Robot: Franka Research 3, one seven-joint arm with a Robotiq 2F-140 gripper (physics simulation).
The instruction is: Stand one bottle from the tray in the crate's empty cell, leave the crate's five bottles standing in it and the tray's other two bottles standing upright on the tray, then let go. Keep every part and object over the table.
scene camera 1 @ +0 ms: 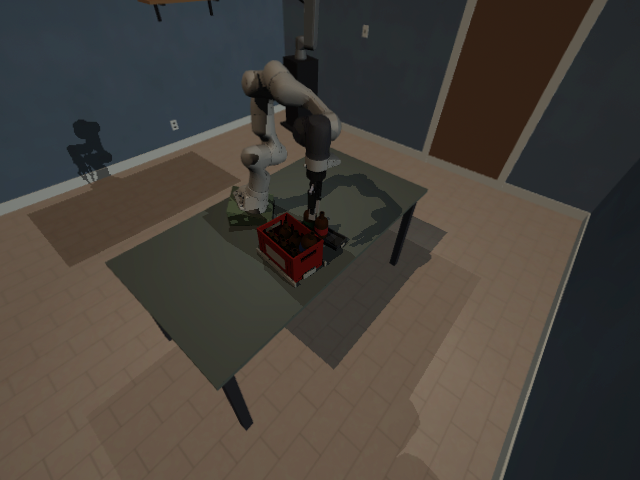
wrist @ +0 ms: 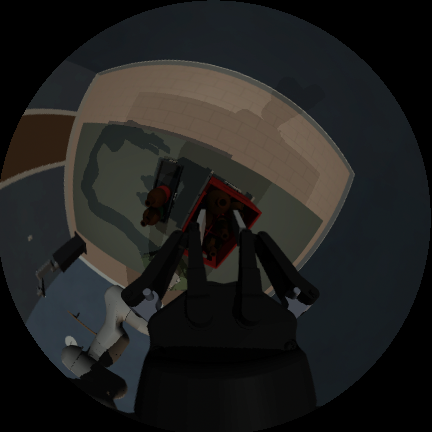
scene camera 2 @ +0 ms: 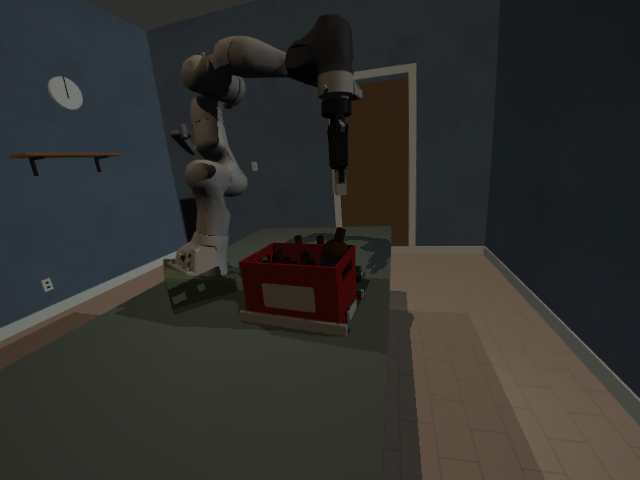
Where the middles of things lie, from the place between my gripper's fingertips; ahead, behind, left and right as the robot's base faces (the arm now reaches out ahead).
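The pale base strip (scene camera 2: pixel 310 325) sits 31 cm below my hand, 16 cm to the right of it and 9 cm behind it.
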